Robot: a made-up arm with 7 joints.
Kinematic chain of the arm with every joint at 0, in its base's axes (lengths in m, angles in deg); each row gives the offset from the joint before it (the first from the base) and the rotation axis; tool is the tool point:
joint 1: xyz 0 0 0.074 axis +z
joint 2: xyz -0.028 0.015 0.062 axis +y
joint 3: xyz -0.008 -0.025 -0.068 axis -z
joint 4: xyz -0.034 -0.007 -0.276 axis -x
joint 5: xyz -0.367 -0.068 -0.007 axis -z
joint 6: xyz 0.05 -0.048 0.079 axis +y
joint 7: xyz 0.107 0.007 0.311 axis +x
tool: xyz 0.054 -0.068 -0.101
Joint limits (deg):
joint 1: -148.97..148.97
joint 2: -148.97..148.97
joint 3: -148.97..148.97
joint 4: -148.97..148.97
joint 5: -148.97..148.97
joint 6: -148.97..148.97
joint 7: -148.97..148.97
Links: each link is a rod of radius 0.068 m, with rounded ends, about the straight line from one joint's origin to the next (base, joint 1, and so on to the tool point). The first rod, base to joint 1, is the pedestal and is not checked.
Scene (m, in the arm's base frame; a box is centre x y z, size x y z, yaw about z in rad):
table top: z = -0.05
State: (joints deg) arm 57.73 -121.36 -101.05 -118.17 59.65 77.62 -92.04
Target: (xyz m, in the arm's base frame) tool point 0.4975 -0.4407 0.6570
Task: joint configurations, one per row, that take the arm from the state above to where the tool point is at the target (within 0.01 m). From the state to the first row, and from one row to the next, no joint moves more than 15 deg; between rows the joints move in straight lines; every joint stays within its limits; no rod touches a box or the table.
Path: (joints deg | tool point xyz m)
1: 44.23 -130.56 -111.43 -122.11 62.15 83.81 -89.01 | 0.7758 0.1650 0.4949
2: 30.73 -139.77 -121.82 -126.06 64.65 90.00 -85.97 | 0.7119 -0.1619 0.5885
3: 17.23 -148.97 -132.20 -130.00 67.15 96.20 -82.94 | 0.4975 -0.4407 0.6570

